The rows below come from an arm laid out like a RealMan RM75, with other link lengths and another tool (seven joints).
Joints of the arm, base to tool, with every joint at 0 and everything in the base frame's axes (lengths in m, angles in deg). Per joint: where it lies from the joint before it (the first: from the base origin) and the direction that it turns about. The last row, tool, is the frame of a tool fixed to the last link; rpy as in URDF.
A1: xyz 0 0 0.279 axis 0 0 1
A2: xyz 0 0 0 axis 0 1 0
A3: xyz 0 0 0.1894 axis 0 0 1
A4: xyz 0 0 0 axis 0 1 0
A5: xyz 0 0 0.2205 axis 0 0 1
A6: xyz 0 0 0 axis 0 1 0
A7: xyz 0 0 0.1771 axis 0 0 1
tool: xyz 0.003 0.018 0.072 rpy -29.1 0 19.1
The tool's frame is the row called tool.
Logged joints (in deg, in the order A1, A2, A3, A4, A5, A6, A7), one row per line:
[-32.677, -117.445, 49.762, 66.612, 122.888, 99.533, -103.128]
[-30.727, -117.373, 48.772, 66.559, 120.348, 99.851, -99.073]
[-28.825, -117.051, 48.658, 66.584, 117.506, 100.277, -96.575]
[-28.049, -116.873, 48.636, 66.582, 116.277, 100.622, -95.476]
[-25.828, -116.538, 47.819, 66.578, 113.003, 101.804, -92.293]
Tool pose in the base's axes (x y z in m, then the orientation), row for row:
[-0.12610, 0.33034, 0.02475, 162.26, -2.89, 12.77]
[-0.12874, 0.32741, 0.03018, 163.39, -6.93, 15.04]
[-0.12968, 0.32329, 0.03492, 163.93, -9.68, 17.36]
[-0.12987, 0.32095, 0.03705, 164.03, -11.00, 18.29]
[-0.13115, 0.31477, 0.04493, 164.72, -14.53, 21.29]
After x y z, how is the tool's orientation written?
As a rotation vector, in degrees.
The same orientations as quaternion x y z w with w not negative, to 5 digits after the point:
[0.98554, -0.01755, 0.07756, 0.14964]
[0.98549, -0.04180, 0.09071, 0.13721]
[0.98438, -0.05813, 0.10425, 0.12940]
[0.98362, -0.06596, 0.10968, 0.12695]
[0.98135, -0.08657, 0.12684, 0.11559]

